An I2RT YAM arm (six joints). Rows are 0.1 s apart.
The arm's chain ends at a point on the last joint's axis. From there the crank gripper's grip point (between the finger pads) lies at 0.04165 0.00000 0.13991 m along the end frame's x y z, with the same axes.
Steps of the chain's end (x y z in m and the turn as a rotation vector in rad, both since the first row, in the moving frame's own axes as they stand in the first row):
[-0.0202 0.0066 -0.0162 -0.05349 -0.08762 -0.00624]
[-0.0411 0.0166 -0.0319 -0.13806 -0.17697 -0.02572]
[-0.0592 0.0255 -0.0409 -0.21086 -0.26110 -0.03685]
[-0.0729 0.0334 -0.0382 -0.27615 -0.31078 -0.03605]
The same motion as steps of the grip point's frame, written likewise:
[-0.0326 0.0139 -0.0133 -0.05349 -0.08762 -0.00624]
[-0.0661 0.0355 -0.0280 -0.13806 -0.17697 -0.02572]
[-0.0959 0.0547 -0.0379 -0.21086 -0.26110 -0.03685]
[-0.1165 0.0720 -0.0373 -0.27615 -0.31078 -0.03605]

